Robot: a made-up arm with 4 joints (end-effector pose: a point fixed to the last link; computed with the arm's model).
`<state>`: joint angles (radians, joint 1 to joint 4).
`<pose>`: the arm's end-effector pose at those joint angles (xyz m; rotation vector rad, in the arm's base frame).
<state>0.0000 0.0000 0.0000 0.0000</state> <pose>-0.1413 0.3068 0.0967 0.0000 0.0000 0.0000</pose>
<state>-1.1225 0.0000 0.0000 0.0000</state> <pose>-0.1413 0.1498 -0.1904 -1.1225 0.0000 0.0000</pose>
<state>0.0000 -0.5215 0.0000 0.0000</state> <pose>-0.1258 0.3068 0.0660 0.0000 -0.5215 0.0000</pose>
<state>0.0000 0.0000 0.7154 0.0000</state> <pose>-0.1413 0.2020 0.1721 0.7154 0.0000 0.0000</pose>
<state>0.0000 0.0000 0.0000 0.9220</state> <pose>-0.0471 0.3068 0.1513 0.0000 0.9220 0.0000</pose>
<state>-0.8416 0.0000 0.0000 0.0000</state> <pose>-0.1413 0.2184 -0.1383 -0.8416 0.0000 0.0000</pose>
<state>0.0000 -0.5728 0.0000 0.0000</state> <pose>-0.1235 0.3068 0.0635 0.0000 -0.5728 0.0000</pose>
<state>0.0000 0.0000 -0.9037 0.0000</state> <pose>-0.1413 0.3289 -0.0627 -0.9037 0.0000 0.0000</pose>
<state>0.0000 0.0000 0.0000 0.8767</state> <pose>-0.0526 0.3068 0.1509 0.0000 0.8767 0.0000</pose>
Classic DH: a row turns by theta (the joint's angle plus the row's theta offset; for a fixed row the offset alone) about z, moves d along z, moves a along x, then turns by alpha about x. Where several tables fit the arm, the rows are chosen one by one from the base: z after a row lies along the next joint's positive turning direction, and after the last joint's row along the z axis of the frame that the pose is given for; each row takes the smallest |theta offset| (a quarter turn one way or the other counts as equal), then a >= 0, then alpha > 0; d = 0 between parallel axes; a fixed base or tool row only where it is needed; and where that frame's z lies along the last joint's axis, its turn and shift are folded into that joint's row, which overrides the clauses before.
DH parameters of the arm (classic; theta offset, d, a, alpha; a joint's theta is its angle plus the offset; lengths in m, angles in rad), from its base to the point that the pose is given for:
base (fixed): 1.5708 0.078 0 1.5708
joint 1: 1.5708 -0.076 0.0323 1.5708
joint 2: 0 0.1536 -0.1161 -1.5708
joint 3: 0 0.0368 0.035 1.5708
joint 4: -1.5708 0.1532 0.1021 -1.5708
tool (fixed): 3.1416 0.0675 0 0

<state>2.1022 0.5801 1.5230 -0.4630</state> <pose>-0.1253 -0.1526 0.1173 -2.6400 -0.9124 0.3827</pose>
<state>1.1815 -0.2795 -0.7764 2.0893</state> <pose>0.1082 0.1981 0.3492 0.4726 1.8896 0.2698</pose>
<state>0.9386 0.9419 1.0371 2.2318</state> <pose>0.0571 0.1473 0.1780 -0.9742 -1.7966 -1.8491</pose>
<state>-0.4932 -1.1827 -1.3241 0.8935</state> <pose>0.1431 0.2881 -0.1107 -1.1071 -0.5375 -1.0903</pose>
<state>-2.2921 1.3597 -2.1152 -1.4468</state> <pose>-0.2973 0.0052 0.0405 -1.5250 2.3287 1.1238</pose>
